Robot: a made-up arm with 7 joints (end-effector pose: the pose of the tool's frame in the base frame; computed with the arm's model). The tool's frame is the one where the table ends. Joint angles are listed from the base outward.
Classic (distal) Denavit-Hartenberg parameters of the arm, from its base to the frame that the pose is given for. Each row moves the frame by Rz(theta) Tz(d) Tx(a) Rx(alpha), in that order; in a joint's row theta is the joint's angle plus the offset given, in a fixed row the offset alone. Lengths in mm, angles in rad.
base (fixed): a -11.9, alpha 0, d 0, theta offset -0.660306
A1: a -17, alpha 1.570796, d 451.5, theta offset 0.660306
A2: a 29.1, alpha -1.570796, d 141.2, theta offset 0
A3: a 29.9, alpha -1.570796, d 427.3, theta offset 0
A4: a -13, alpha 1.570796, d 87.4, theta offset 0
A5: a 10.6, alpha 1.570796, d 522.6, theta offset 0
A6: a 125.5, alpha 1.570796, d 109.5, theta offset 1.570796
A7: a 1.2, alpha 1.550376, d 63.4, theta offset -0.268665
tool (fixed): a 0, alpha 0, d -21, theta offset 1.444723
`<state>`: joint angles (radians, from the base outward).
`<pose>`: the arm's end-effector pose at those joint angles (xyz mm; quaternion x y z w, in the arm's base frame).
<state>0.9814 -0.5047 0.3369 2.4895 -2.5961 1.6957 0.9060</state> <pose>-69.2 310.4 280.4 0.4244 0.6339 -0.5071 0.4011</pose>
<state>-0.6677 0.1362 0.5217 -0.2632 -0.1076 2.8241 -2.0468</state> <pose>-356.4 -14.4 1218.0 -0.0630 -0.3477 0.9207 0.1656</pose>
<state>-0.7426 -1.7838 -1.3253 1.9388 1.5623 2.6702 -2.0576</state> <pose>-255.8 -490.9 307.5 0.1248 -0.7618 -0.3668 0.5192</pose>
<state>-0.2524 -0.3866 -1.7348 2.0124 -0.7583 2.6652 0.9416</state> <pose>-40.8 -661.0 809.1 -0.7401 0.3755 -0.3975 0.3915</pose>
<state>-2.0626 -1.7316 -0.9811 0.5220 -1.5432 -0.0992 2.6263</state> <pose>-772.5 -679.1 121.4 0.2650 -0.6242 0.5450 0.4931</pose>
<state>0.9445 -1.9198 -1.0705 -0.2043 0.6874 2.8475 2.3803</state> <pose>539.2 597.4 197.7 0.3435 -0.2816 0.6253 0.6416</pose>
